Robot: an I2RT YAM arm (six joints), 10 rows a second.
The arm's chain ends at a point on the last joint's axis. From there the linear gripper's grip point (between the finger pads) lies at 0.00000 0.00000 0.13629 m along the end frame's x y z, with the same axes.
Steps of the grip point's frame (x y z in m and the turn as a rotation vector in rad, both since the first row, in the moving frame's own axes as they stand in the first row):
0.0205 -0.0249 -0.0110 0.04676 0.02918 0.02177
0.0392 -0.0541 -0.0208 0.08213 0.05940 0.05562
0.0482 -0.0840 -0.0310 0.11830 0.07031 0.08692
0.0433 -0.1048 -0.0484 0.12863 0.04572 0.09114
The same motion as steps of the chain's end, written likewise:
0.0165 -0.0186 -0.0108 0.04676 0.02918 0.02177
0.0308 -0.0432 -0.0201 0.08213 0.05940 0.05562
0.0380 -0.0684 -0.0297 0.11830 0.07031 0.08692
0.0363 -0.0876 -0.0471 0.12863 0.04572 0.09114

